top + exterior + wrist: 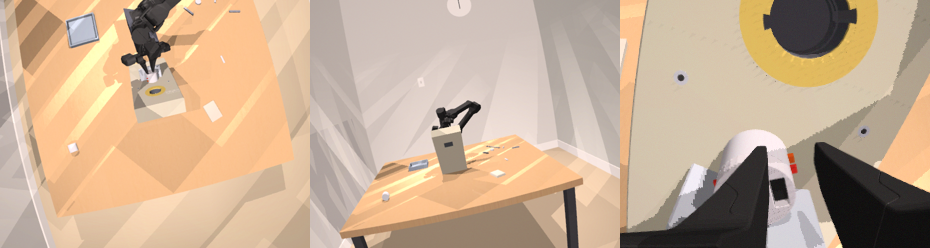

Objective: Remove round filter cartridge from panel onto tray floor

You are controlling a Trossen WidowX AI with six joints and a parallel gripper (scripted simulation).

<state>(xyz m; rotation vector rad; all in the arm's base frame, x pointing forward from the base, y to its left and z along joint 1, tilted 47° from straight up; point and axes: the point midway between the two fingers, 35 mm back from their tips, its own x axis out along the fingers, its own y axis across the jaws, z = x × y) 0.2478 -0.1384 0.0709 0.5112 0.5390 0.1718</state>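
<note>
The round filter cartridge is 5 cm below my gripper tip. The rest, counted from my gripper tip: flat beige block (24 cm below, 24 cm ahead, 22 cm to the left); blue-grey tray (40 cm behind, 24 cm below, 22 cm to the right); service panel box (7 cm below, 4 cm ahead, 1 cm to the right).
</note>
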